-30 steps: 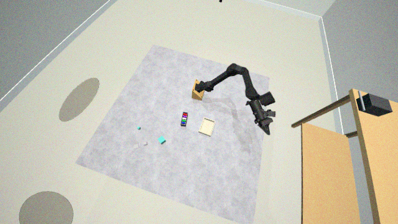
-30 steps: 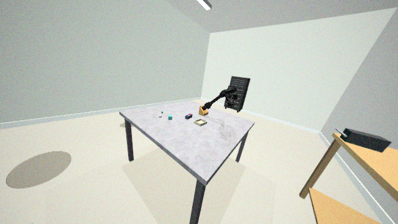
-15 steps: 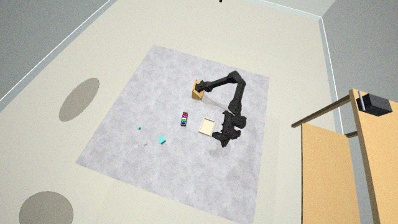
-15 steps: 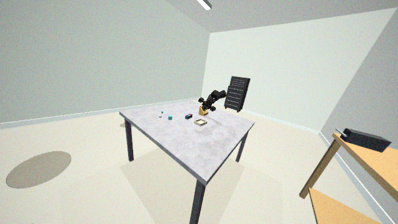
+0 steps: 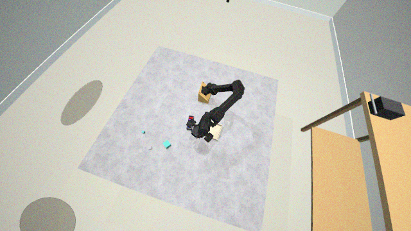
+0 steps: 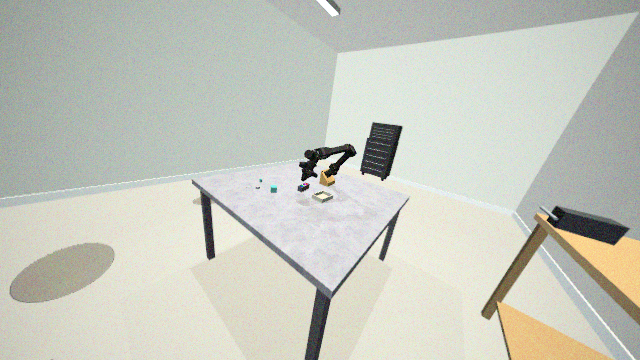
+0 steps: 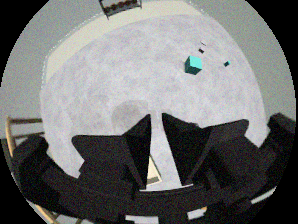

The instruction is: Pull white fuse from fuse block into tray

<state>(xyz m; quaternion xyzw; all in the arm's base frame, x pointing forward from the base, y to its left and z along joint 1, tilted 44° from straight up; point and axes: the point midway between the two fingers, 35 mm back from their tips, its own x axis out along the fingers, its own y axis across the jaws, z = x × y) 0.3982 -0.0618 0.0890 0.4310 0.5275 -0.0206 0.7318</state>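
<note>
Now: gripper tip 140 mm past the white fuse, 70 mm to the left of it and 110 mm above it. The rest, counted from my gripper tip: cream tray 110 mm behind, 120 mm to the left, 130 mm below; then teal cube 60 mm ahead, 200 mm to the right, 110 mm below; then small teal piece 410 mm to the right, 120 mm below.
</note>
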